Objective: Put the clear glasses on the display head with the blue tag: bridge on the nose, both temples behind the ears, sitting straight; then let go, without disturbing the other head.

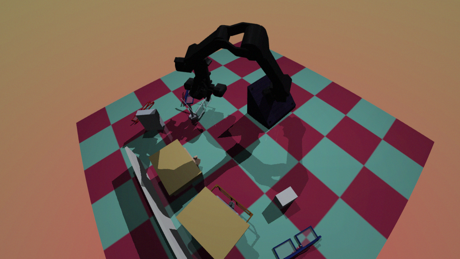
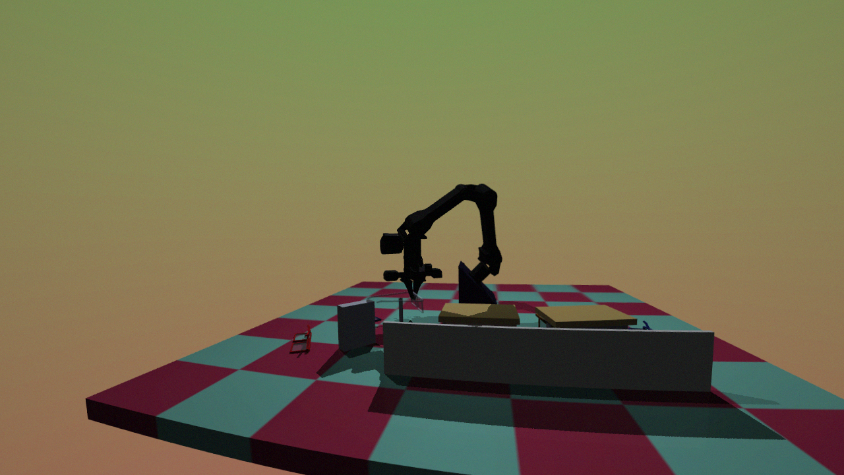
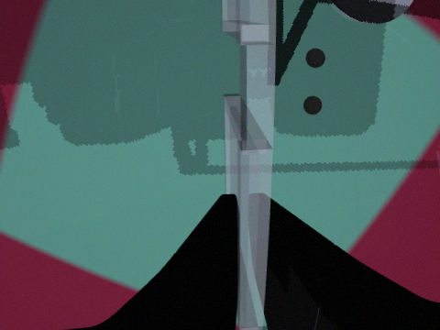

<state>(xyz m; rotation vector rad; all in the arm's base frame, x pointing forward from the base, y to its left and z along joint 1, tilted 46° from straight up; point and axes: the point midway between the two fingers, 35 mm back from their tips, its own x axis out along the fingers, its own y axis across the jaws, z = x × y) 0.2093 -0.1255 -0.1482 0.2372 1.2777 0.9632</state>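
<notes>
My gripper tip is now 9 cm short of the stand, 2 cm to the left of it and 4 cm above it. Round my gripper tip: long grey wall: 40 cm ahead, 33 cm to the left, 1 cm below; then grey block: 26 cm ahead, 9 cm to the right; then skin-coloured display head: 26 cm ahead, 22 cm to the left.
</notes>
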